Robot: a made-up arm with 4 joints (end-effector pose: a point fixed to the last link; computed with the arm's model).
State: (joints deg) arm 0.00 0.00 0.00 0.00
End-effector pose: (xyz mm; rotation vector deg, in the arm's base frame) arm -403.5 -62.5 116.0 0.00 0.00 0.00
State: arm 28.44 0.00 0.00 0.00
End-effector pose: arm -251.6 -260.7 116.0 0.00 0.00 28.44
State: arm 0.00 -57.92 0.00 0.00
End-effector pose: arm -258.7 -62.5 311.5 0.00 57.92 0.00
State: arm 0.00 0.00 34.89 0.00
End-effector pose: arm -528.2 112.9 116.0 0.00 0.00 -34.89
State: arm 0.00 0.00 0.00 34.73
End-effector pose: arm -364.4 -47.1 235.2 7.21 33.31 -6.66
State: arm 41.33 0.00 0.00 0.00
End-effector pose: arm -154.7 -321.0 116.0 0.00 0.00 41.33
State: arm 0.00 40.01 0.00 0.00
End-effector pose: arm -366.5 -62.5 -51.9 0.00 -40.01 0.00
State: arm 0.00 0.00 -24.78 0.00
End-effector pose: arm -263.6 -127.0 116.0 0.00 0.00 24.78
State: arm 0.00 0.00 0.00 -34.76
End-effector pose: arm -368.8 -93.5 -1.6 -7.22 -33.34 6.66
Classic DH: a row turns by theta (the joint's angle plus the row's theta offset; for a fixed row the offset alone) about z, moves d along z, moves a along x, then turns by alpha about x. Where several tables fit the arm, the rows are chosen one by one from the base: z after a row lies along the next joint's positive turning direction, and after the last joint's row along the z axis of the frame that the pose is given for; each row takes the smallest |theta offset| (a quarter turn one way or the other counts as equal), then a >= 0, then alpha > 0; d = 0 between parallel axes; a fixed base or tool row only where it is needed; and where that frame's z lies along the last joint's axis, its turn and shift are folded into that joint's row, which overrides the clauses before.
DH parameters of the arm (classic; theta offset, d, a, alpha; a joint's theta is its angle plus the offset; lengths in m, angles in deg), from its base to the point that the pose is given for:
base (fixed): 65.27 0 0.152 0
joint 1: -65.27 0.0829 -0.218 90
joint 2: 0 -0.0856 -0.0323 90
joint 3: 12.22 0.0256 0.0604 78.95
joint 4: 0 -0.3317 -0.2117 101.05
tool (fixed): 12.22 -0.0049 0 0

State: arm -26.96 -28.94 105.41 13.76
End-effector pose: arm -121.6 638.1 273.4 -7.39 31.39 -135.30
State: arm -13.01 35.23 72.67 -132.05
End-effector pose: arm -410.9 92.8 -221.2 -110.03 -99.93 -51.80
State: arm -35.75 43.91 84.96 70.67
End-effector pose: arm -349.0 602.1 31.8 94.29 -14.48 -82.17
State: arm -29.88 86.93 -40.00 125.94
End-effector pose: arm -337.7 267.4 357.1 -0.44 36.36 -38.81
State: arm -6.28 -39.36 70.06 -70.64
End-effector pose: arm -551.2 248.0 208.5 -64.40 -10.75 -31.86
